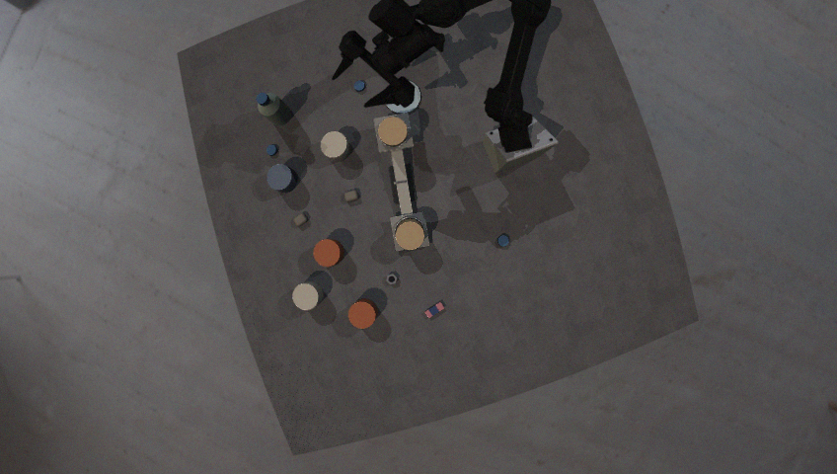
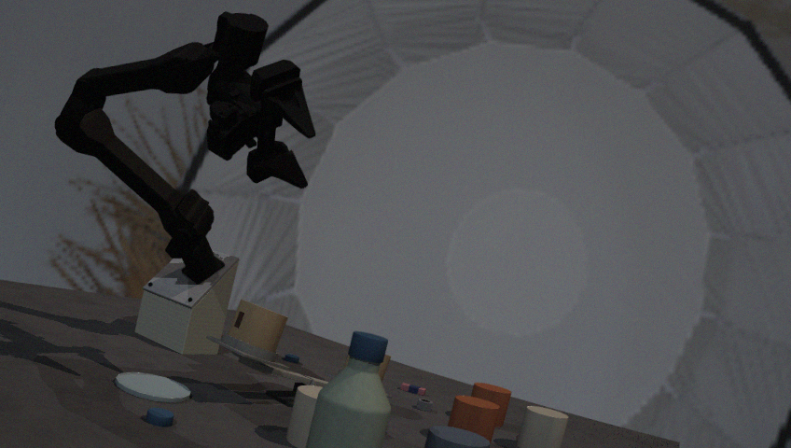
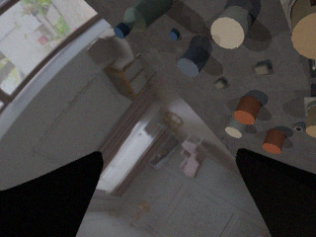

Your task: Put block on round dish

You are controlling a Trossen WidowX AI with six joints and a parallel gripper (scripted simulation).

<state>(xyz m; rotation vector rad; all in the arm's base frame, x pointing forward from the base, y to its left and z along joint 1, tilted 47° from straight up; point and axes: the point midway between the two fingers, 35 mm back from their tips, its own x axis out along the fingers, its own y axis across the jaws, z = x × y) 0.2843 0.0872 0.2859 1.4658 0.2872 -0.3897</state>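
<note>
The grey-green block lies 30 cm to the left of my gripper tip, 30 cm below it and 6 cm behind it. Round my gripper tip: nut (41 cm to the left, 33 cm below, 1 cm ahead); round dish (33 cm below, 11 cm behind, 8 cm to the right); green bottle (24 cm ahead, 22 cm below, 10 cm to the right).
</note>
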